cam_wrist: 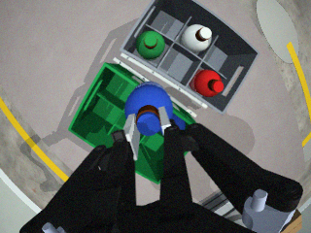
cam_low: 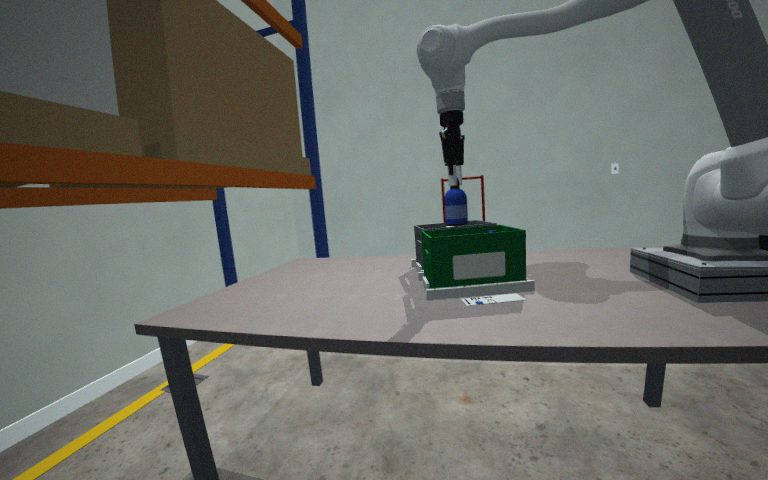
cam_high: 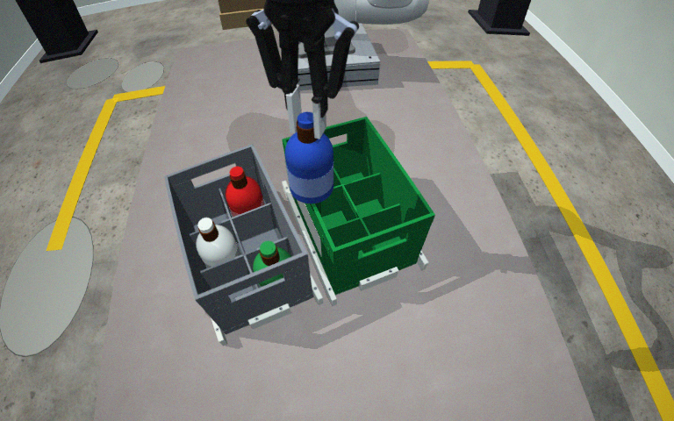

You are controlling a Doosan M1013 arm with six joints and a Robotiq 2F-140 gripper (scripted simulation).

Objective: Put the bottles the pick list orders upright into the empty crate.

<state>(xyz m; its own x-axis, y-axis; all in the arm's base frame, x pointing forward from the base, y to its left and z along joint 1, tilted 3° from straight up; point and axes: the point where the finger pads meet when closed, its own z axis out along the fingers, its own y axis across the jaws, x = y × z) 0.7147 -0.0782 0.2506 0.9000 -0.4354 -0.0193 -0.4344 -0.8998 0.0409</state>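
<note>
Now: hand 27 cm above the green crate, 7 cm to the right of it and 4 cm past it. Also, from my hand: grey crate (27 cm below, 15 cm to the right, 2 cm ahead); green bottle (26 cm below, 9 cm ahead, 8 cm to the right); red-label bottle (26 cm below, 14 cm to the right, 8 cm behind).
</note>
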